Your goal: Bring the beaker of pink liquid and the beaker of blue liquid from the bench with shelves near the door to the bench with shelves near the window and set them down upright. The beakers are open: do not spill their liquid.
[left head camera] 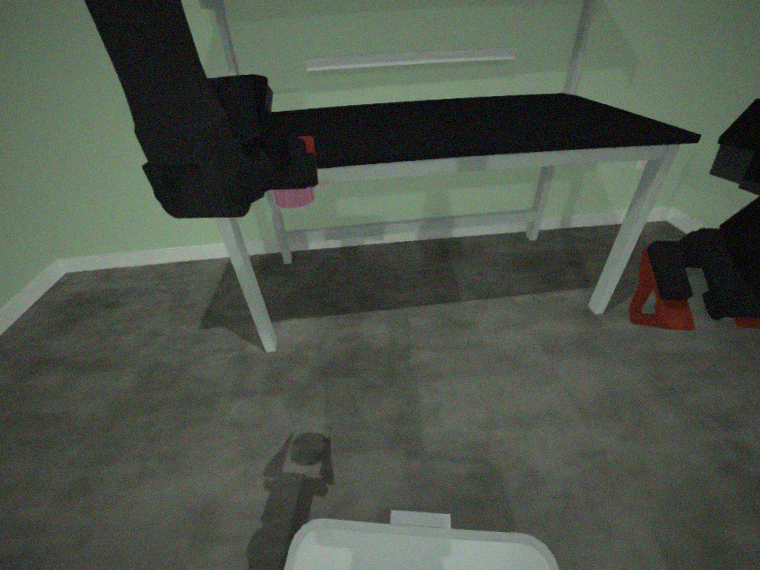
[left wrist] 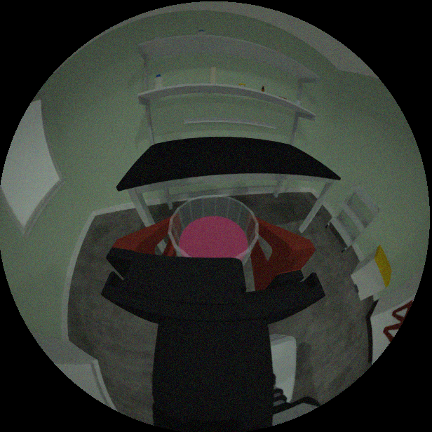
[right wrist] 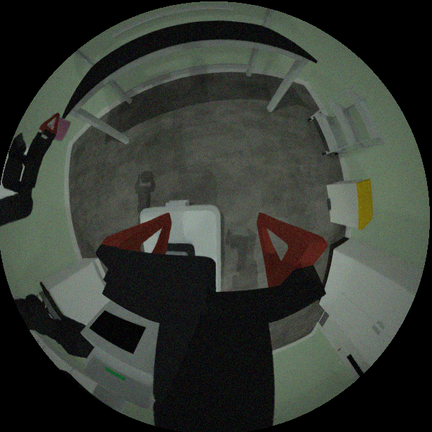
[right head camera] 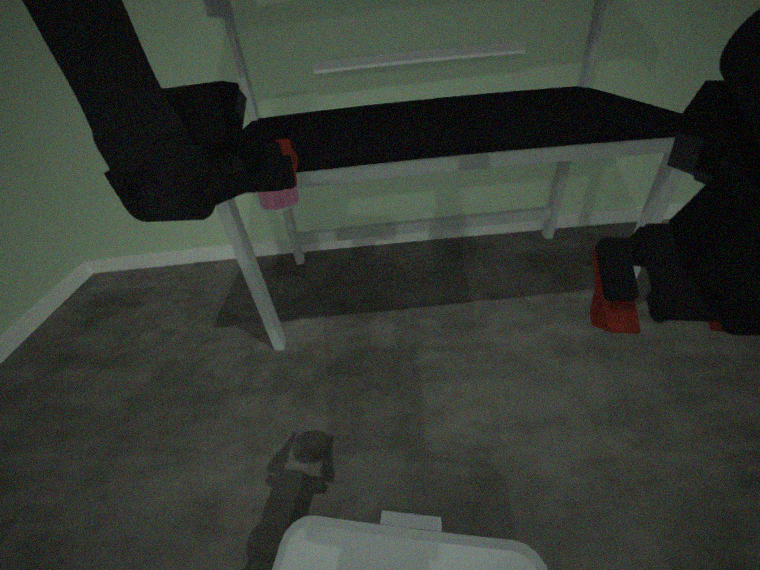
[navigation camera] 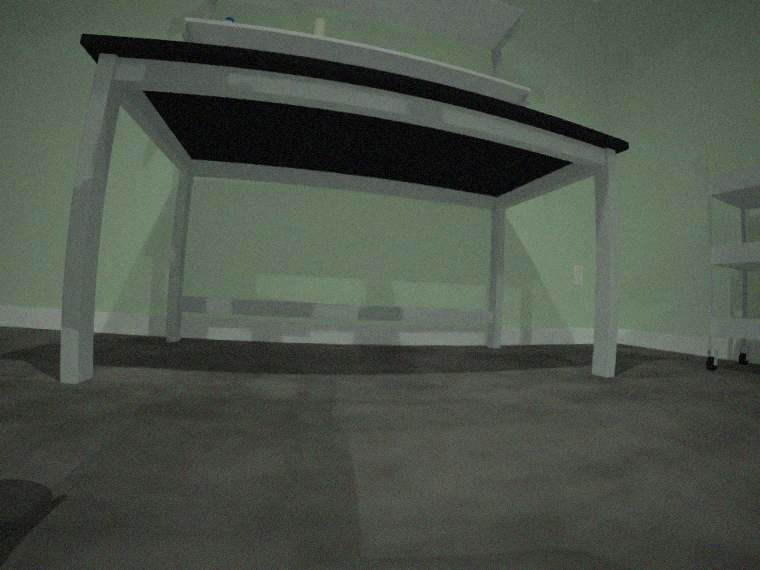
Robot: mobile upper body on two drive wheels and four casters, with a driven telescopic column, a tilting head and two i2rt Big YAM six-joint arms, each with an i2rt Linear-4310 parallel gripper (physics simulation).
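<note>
The beaker of pink liquid point(left head camera: 294, 197) point(right head camera: 279, 199) point(left wrist: 214, 240) point(right wrist: 62, 129) is upright between the red fingers of my left gripper point(left wrist: 213, 218), which is shut on it. Its open rim and level pink liquid show in the left wrist view. It is in the air in front of a black-topped bench with shelves point(left head camera: 442, 128) point(right head camera: 442, 125) point(left wrist: 225, 157) point(right wrist: 200, 32) point(navigation camera: 368, 73), towards the bench's left end in the head views. My right gripper point(right wrist: 213, 217) point(left head camera: 709, 322) point(right head camera: 666, 328) is open and empty, low at the right. The beaker of blue liquid does not show.
Wall shelves point(left wrist: 220, 91) point(navigation camera: 368, 49) with small bottles hang above the bench. A white wheeled cart point(left wrist: 345, 232) point(navigation camera: 736, 254) stands right of the bench. A white box with a yellow side point(left wrist: 367, 277) point(right wrist: 344, 204) is farther right. My white base point(left head camera: 423, 552) point(right head camera: 411, 549) shows below.
</note>
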